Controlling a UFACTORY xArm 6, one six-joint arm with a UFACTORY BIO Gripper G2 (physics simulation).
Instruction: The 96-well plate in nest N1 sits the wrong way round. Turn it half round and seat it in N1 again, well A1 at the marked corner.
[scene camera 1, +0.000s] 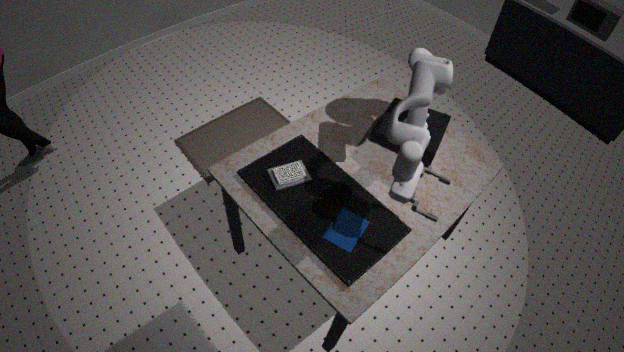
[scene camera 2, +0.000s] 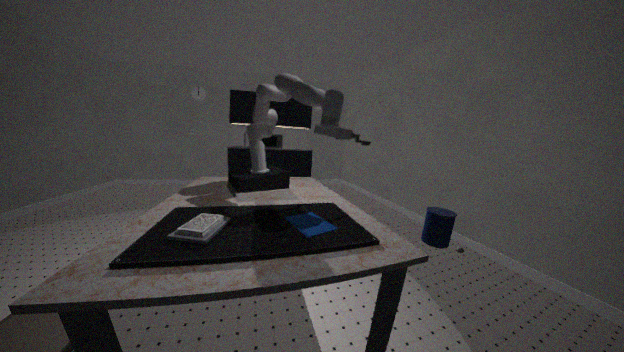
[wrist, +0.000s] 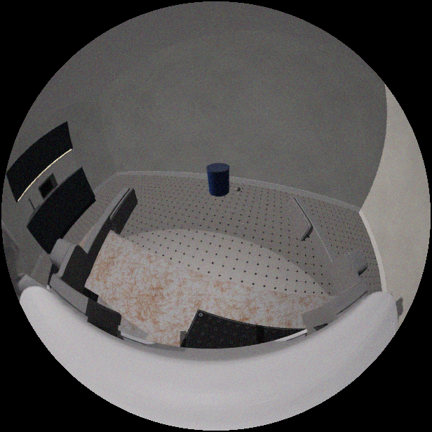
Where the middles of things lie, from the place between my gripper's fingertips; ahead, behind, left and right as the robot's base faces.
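My hand is far to the left of the flat blue square (scene camera 1: 345, 231), a good way short of it, and, as I see it, well above it.
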